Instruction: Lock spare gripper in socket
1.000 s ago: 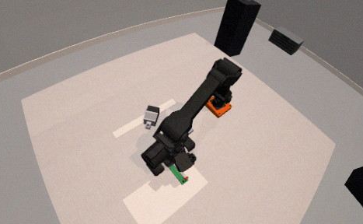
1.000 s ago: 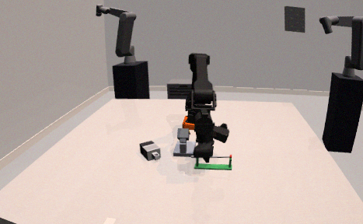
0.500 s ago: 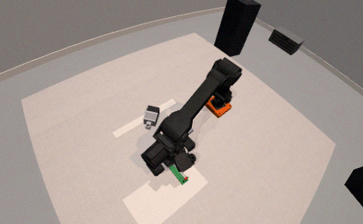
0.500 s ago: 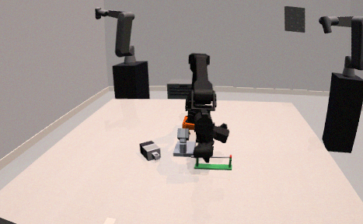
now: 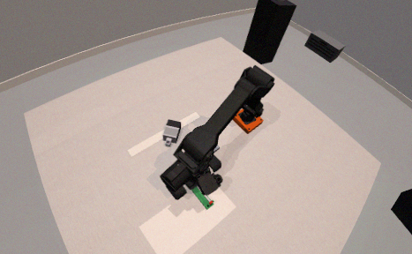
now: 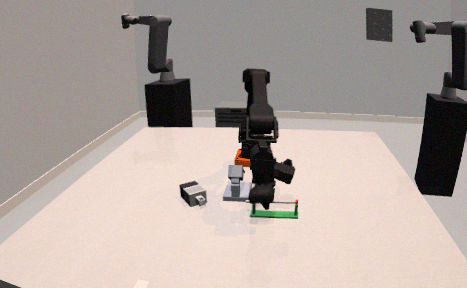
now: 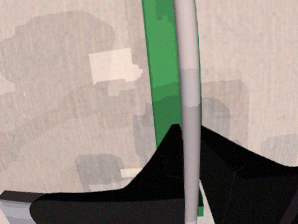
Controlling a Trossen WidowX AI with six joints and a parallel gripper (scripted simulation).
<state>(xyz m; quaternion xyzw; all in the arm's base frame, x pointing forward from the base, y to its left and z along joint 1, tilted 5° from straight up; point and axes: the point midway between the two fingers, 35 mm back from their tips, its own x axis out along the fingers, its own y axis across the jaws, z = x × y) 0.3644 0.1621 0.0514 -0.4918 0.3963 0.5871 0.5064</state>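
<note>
Right now the green pin rest is 2 cm to the left of my gripper tip. Round my gripper tip: spare gripper (23 cm to the right, 2 cm behind); then grey mount (12 cm to the right, 9 cm behind, 3 cm above).
</note>
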